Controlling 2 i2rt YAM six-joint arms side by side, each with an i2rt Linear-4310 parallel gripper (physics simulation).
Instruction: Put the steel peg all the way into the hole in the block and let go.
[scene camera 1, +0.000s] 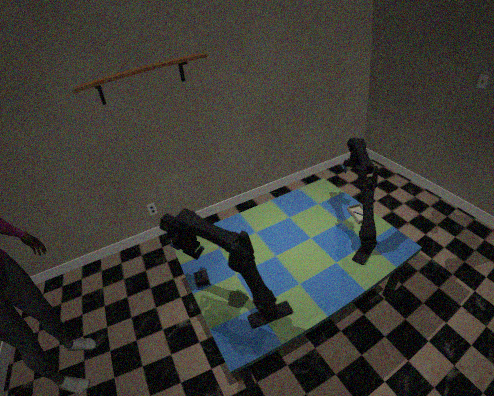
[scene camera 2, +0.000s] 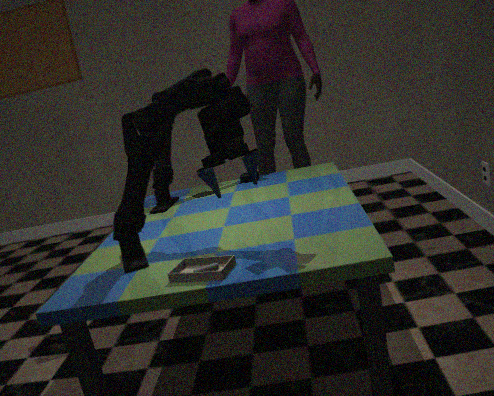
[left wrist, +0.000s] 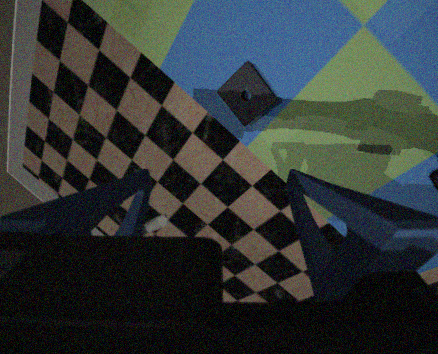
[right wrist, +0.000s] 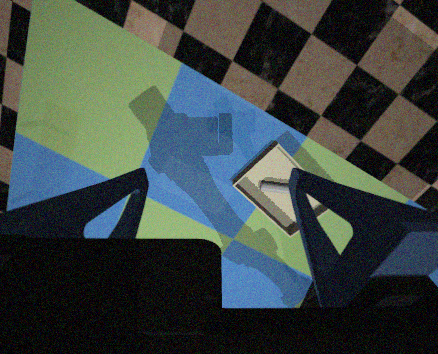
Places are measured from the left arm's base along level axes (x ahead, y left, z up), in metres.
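Pixels of known places: left gripper, fingertip midpoint: (scene camera 1: 188, 253) (left wrist: 219, 176); right gripper, fingertip midpoint: (scene camera 1: 352, 175) (scene camera 2: 238, 191) (right wrist: 218, 176); left arm's base, origin of the base link: (scene camera 1: 270, 315) (scene camera 2: 165, 206); right arm's base, origin of the base link: (scene camera 1: 365, 251) (scene camera 2: 134, 259) (right wrist: 318, 302).
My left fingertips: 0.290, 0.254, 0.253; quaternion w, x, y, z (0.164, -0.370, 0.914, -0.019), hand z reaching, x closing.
For each thing: its middle in the pictures, then the offset to it from my left fingertips, as dx, dy, dz. Level surfaces: height alone.
- steel peg, body centre: (right wrist: 279, 188) (scene camera 2: 206, 269) +0.097, -1.045, -0.242
- shallow pale tray, body centre: (right wrist: 283, 191) (scene camera 2: 202, 268) (scene camera 1: 359, 213) +0.087, -1.045, -0.240
- dark square block, body centre: (left wrist: 247, 95) (scene camera 2: 249, 177) (scene camera 1: 201, 278) +0.042, -0.013, -0.237
- table, its level: dz -0.253
The steel peg (right wrist: 274, 186) (scene camera 2: 206, 268) lies flat in a shallow pale tray (right wrist: 278, 162) (scene camera 2: 200, 278) (scene camera 1: 353, 209); in the right wrist view one finger covers its right end. The dark square block (scene camera 1: 202, 278) (left wrist: 253, 81) stands near the table edge, with its round hole facing up. My left gripper (left wrist: 219, 176) is open and empty, raised above the table edge near the block. My right gripper (right wrist: 218, 176) (scene camera 2: 238, 189) is open and empty, raised above the table; the tray shows beyond its fingers in the right wrist view.
The table (scene camera 1: 310, 250) (scene camera 2: 260, 210) has a blue and green checked top, and both arms are mounted on it. Arm shadows fall across it. A person (scene camera 2: 270, 50) stands beyond the table in scene camera 2. A wooden shelf (scene camera 1: 140, 71) is on the wall.
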